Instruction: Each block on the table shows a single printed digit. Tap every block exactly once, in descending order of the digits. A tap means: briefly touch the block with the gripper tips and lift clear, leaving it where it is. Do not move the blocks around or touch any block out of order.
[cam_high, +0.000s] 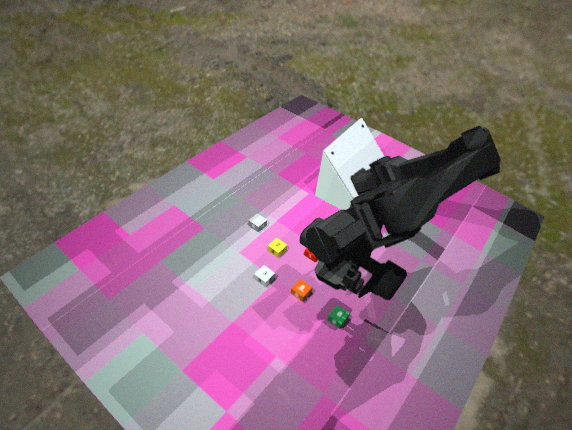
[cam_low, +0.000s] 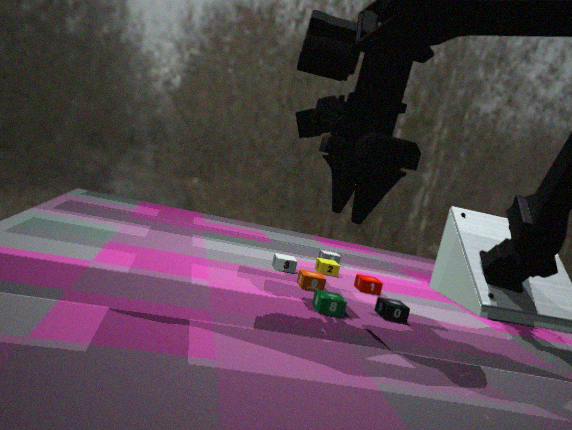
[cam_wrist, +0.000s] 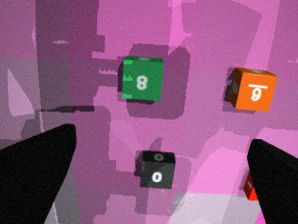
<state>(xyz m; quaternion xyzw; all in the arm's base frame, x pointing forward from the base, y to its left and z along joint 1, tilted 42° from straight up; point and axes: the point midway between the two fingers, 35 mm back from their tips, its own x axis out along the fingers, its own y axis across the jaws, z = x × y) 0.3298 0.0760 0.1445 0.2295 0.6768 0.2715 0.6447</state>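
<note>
The green block is 1 cm to the left of my gripper tip and 10 cm below it. Also, from my gripper tip: black block 9 cm behind, 1 cm to the right, 10 cm below; red block 10 cm behind, 13 cm to the right, 10 cm below; orange block 8 cm to the right, 10 cm below.
</note>
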